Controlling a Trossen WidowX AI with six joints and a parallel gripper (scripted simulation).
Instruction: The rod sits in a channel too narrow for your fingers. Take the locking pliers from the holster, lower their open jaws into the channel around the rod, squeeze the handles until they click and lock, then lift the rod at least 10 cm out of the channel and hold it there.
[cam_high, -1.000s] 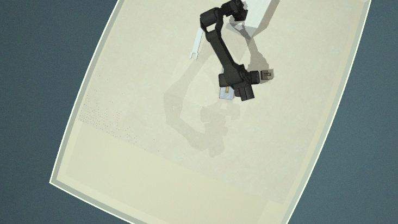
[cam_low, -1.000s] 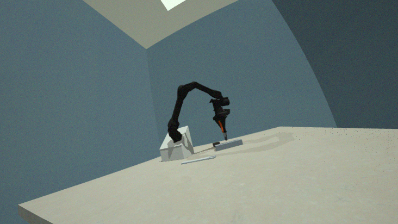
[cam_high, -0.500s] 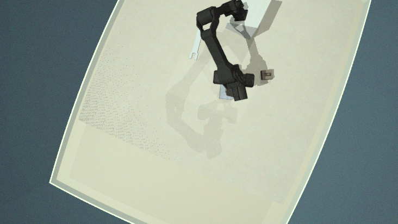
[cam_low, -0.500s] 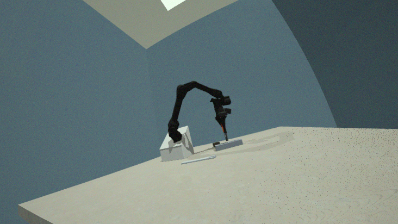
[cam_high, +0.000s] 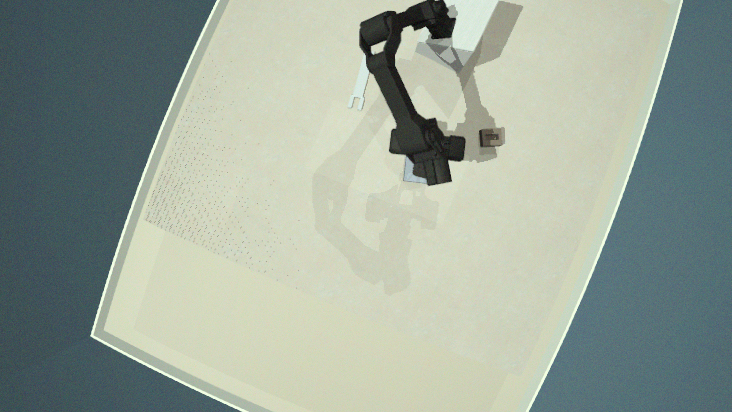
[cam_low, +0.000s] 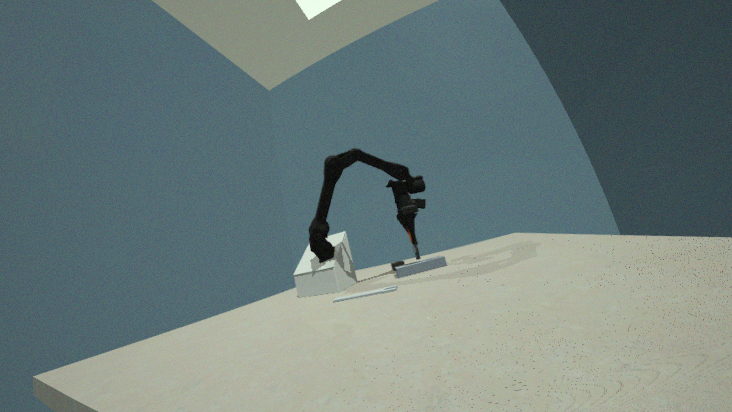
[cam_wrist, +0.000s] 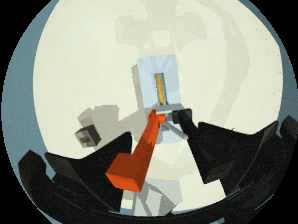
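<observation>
The orange handle is 20 mm to the left of my gripper tip. Round my gripper tip: grey channel block (120 mm below); thin yellow rod (130 mm below); holster (110 mm behind, 190 mm to the left, 130 mm below).
</observation>
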